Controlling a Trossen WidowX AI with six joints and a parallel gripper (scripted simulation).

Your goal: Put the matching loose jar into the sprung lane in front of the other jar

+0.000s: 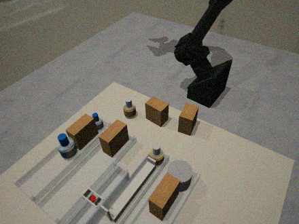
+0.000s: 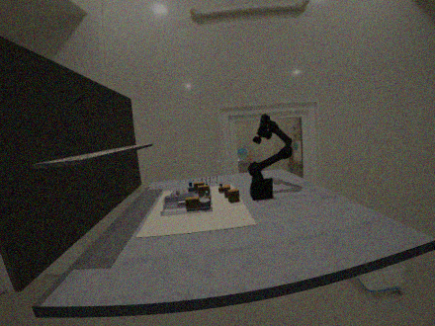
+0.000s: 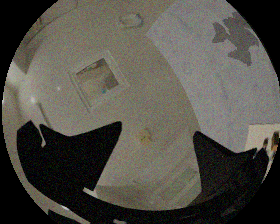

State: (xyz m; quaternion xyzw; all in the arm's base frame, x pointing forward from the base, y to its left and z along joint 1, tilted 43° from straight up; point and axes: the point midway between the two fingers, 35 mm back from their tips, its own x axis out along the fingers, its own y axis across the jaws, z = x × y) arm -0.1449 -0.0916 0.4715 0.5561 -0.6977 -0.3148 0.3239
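The grey cylinder is 530 mm ahead of my gripper tip, 480 mm to the left of it and 300 mm below it. Also, from my gripper tip: red button 690 mm ahead, 340 mm to the left, 260 mm below; then clear lane rack 660 mm ahead, 360 mm to the left, 310 mm below.
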